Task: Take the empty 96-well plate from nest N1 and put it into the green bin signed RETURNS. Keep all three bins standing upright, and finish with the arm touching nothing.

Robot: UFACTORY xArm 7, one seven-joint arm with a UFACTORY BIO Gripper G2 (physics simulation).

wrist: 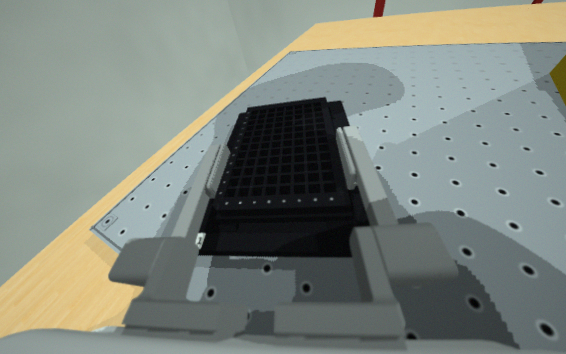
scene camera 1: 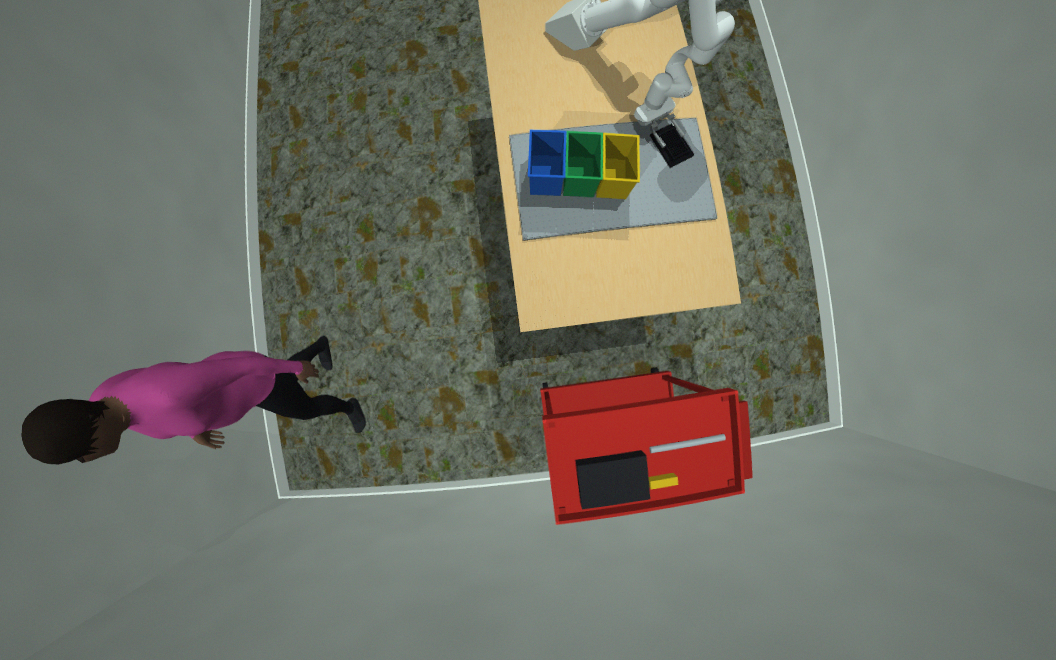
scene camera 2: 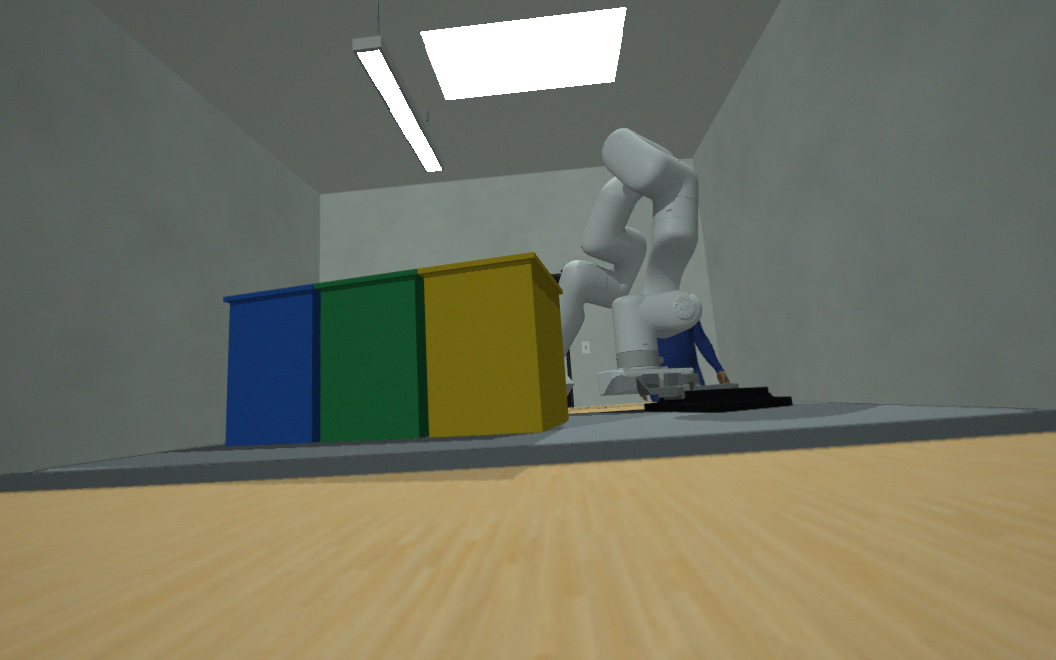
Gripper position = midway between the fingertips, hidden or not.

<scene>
In view: my gripper (scene camera 2: 709, 390), a yellow bin (scene camera 2: 495, 363), a blue bin (scene camera 2: 273, 385), a green bin (scene camera 2: 373, 367), a black 96-well plate (scene camera 2: 734, 394) and a black nest (wrist: 269, 239).
The yellow bin shows as well in scene camera 1 (scene camera 1: 621, 162). The blue bin shows as well in scene camera 1 (scene camera 1: 547, 148). The green bin is seen too in scene camera 1 (scene camera 1: 584, 150). The wrist view misses the blue bin: it is out of frame. The wrist view misses the green bin: it is out of frame.
</scene>
